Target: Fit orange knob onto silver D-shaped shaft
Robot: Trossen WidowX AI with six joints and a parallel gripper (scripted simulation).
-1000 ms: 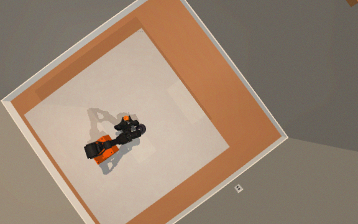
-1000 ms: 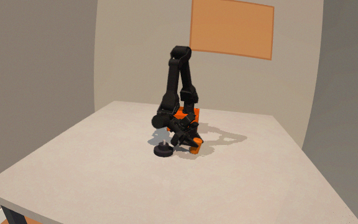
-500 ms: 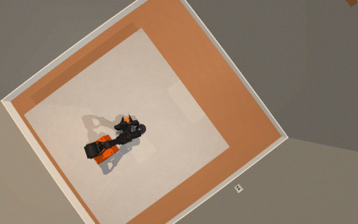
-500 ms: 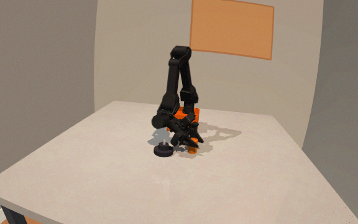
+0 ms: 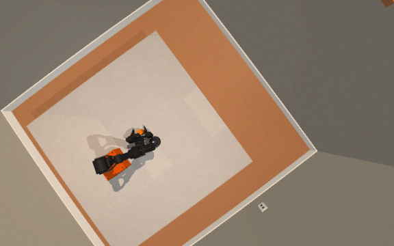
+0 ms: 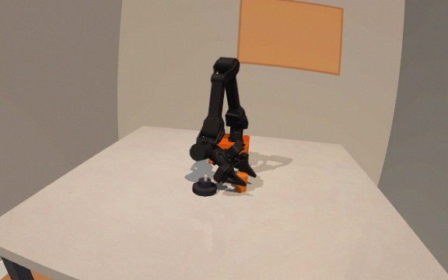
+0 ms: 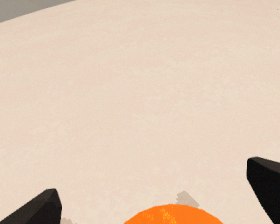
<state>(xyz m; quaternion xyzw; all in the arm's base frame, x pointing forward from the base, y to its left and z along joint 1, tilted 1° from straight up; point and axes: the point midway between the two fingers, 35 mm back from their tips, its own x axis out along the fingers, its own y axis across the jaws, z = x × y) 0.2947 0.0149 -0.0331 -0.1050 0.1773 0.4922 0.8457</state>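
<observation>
Right now my gripper tip is 2 cm past the orange knob and 3 cm to the left of it. From my gripper tip the other things lie so: round dark pedestal: 16 cm to the right, 2 cm below.
</observation>
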